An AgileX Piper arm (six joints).
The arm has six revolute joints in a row. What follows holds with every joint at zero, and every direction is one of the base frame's. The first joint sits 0.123 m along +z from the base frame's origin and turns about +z. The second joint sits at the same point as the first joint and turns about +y. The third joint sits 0.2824 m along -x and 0.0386 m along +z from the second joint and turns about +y. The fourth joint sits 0.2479 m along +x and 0.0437 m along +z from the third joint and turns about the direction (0.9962, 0, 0.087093). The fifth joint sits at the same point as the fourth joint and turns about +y. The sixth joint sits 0.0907 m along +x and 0.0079 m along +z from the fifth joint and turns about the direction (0.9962, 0, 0.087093). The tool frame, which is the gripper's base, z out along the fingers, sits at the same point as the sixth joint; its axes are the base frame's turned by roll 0, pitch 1.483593 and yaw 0 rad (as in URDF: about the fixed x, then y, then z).
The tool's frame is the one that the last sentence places.
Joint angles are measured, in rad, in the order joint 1, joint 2, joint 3, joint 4, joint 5, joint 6. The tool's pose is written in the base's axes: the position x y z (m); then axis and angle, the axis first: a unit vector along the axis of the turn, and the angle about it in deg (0 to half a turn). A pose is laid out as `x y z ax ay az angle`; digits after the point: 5 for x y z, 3 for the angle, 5 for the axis.
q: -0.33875 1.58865 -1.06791 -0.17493 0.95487 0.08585
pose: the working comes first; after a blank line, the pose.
Where each joint sits with the arm in this pose, in the base's axes (m; each line is computed from the numbers above, not from the rounded line before):
joint 1: 0.0000 0.0000 0.1230
joint 2: 0.0000 0.0000 0.1230
joint 3: 0.0412 -0.0145 0.4047
joint 4: 0.2645 -0.0932 0.3192
joint 5: 0.2645 -0.0932 0.3192
joint 6: 0.2762 -0.1110 0.2307
the tool: 0.2762 -0.1110 0.2307

0.27618 -0.11102 0.23073 0.16679 0.98217 -0.08672 170.770
